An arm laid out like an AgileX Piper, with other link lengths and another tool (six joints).
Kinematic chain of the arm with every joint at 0, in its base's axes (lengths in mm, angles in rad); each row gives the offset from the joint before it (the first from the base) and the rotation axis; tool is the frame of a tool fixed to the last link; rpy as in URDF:
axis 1: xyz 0 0 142.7 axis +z
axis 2: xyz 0 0 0 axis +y
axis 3: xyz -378.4 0 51.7 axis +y
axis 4: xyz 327.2 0 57.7 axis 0.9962 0 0.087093
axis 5: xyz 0 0 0 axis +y
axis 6: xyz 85.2 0 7.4 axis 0.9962 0 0.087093
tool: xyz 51.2 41 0.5 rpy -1.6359 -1.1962 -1.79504
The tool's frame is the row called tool.
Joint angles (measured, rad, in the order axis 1, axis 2, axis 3, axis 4, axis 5, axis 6), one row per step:
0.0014, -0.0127, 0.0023, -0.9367, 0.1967, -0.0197
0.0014, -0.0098, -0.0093, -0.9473, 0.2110, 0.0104
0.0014, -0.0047, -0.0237, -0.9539, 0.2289, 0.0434
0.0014, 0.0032, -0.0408, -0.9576, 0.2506, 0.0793
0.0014, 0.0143, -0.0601, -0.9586, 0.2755, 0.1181
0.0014, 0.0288, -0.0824, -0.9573, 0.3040, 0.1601
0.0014, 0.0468, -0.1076, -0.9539, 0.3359, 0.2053
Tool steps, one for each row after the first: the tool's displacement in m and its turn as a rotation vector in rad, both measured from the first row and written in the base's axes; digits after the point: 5 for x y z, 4 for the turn. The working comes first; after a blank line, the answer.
Tool pose at each row, in the base's axes (x y z in m, rotation vector in rad; the steps are taken from these numbers as rounded here):
0.08495, -0.00095, 0.21232, 1.6804, 0.1313, 1.7244
0.08472, -0.00198, 0.21695, 1.6878, 0.1004, 1.7257
0.08450, -0.00313, 0.22249, 1.6999, 0.0613, 1.7266
0.08433, -0.00447, 0.22884, 1.7163, 0.0147, 1.7258
0.08433, -0.00595, 0.23578, 1.7371, -0.0387, 1.7230
0.08450, -0.00763, 0.24364, 1.7613, -0.0997, 1.7178
0.08492, -0.00950, 0.25235, 1.7882, -0.1680, 1.7099

-0.00023, -0.00103, 0.00463, 0.0204, -0.0052, -0.0131
-0.00045, -0.00218, 0.01017, 0.0479, -0.0099, -0.0289
-0.00062, -0.00352, 0.01652, 0.0814, -0.0134, -0.0478
-0.00062, -0.00500, 0.02346, 0.1209, -0.0154, -0.0692
-0.00045, -0.00668, 0.03132, 0.1661, -0.0165, -0.0938
-0.00003, -0.00855, 0.04003, 0.2166, -0.0167, -0.1214

